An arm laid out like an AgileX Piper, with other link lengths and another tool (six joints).
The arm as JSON. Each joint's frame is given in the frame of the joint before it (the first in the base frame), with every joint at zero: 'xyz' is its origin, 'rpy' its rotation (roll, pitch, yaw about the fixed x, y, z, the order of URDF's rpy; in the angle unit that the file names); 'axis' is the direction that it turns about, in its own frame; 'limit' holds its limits. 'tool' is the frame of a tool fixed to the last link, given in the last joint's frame.
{
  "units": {
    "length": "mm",
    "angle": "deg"
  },
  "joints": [
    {
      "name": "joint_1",
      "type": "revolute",
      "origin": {
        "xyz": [
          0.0,
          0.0,
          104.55
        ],
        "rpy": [
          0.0,
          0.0,
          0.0
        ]
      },
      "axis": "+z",
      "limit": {
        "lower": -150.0,
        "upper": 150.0
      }
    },
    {
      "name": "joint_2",
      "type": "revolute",
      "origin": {
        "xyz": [
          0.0,
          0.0,
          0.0
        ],
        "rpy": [
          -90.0,
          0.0,
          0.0
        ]
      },
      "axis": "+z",
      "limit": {
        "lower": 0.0,
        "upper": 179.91
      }
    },
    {
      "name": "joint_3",
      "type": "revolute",
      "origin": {
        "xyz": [
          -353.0,
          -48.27,
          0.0
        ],
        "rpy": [
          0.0,
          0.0,
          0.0
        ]
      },
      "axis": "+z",
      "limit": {
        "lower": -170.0,
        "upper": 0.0
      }
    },
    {
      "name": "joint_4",
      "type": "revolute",
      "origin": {
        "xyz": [
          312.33,
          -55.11,
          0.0
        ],
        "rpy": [
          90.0,
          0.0,
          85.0
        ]
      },
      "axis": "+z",
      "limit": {
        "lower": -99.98,
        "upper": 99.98
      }
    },
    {
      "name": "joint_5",
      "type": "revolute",
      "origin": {
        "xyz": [
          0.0,
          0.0,
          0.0
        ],
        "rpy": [
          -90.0,
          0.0,
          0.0
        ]
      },
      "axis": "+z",
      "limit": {
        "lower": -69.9,
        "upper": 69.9
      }
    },
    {
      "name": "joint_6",
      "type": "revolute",
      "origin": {
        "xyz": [
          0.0,
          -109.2,
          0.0
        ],
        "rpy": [
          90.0,
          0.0,
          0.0
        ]
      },
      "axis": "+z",
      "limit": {
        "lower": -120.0,
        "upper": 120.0
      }
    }
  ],
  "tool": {
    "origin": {
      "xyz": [
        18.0,
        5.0,
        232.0
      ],
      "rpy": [
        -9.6,
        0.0,
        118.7
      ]
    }
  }
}
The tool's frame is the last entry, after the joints.
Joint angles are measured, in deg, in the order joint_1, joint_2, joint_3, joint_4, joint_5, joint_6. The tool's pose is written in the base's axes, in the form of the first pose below.
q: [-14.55, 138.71, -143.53, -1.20, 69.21, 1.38]
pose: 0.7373 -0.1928 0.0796 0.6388 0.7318 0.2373 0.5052 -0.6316 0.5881
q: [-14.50, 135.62, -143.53, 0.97, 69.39, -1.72]
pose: 0.7394 -0.1809 0.1202 0.5853 0.7662 0.2652 0.5078 -0.6014 0.6168
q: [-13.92, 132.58, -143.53, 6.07, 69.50, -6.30]
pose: 0.7446 -0.1460 0.1619 0.4894 0.8113 0.3197 0.5249 -0.5668 0.6350
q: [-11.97, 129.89, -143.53, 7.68, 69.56, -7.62]
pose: 0.7468 -0.1112 0.1982 0.4228 0.8385 0.3438 0.5258 -0.5360 0.6605
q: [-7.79, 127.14, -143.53, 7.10, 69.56, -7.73]
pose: 0.7473 -0.0590 0.2338 0.3463 0.8723 0.3453 0.5311 -0.4857 0.6943
